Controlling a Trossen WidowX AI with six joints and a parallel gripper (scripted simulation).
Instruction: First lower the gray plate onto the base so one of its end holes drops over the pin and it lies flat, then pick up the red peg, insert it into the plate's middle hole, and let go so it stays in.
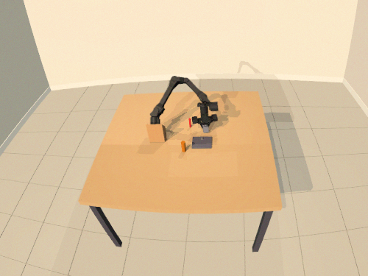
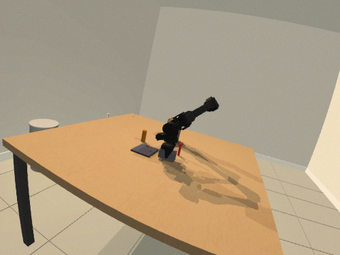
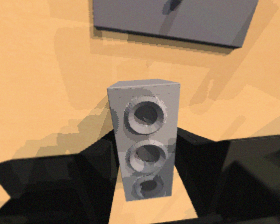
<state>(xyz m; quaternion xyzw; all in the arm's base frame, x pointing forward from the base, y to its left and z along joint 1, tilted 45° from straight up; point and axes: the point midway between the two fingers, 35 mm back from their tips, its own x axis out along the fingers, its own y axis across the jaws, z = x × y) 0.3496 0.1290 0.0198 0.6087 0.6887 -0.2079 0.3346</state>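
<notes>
The dark base is 1 cm behind my gripper tip, 13 cm to the right of it and 1 cm below it. From my gripper tip the other things lie so: red peg (12 cm behind, 3 cm to the left, 2 cm above); then orange cylinder (13 cm behind, 24 cm to the right, 2 cm above); then gray plate (3 cm above).
</notes>
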